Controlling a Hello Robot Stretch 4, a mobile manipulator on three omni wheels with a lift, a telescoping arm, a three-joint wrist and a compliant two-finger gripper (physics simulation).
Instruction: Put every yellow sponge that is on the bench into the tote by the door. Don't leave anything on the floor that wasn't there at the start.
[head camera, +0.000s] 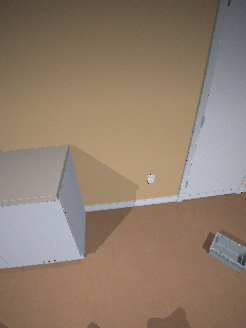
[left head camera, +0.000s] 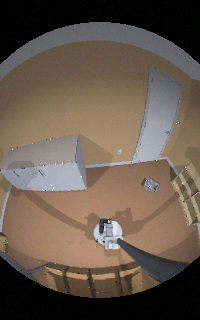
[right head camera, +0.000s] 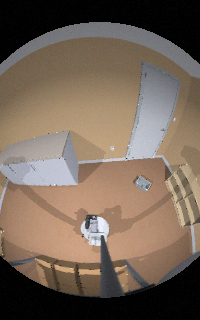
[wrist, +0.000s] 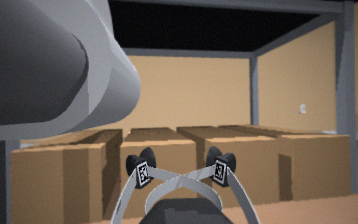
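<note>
The grey tote (head camera: 225, 257) (left head camera: 151, 185) (right head camera: 142, 183) stands on the floor in front of the white door (head camera: 220, 115) (left head camera: 160, 120) (right head camera: 152, 115); its contents are too small to make out. My gripper (wrist: 180, 159) is open in the wrist view, its two dark fingertips well apart with nothing between them. It faces tan boxes (wrist: 157, 150) beneath a grey frame (wrist: 346, 95). I cannot tell whether this frame belongs to the bench; no bench top shows clearly. No yellow sponge shows in any of the views.
A large white cabinet (head camera: 30, 230) (left head camera: 60, 175) (right head camera: 55, 170) stands along the wall, left of the door. A tan open shelf unit (left head camera: 190, 207) (right head camera: 189, 215) stands at the right. Tan boxes also show at the bottom of both side head views, near my base (left head camera: 107, 235) (right head camera: 95, 230).
</note>
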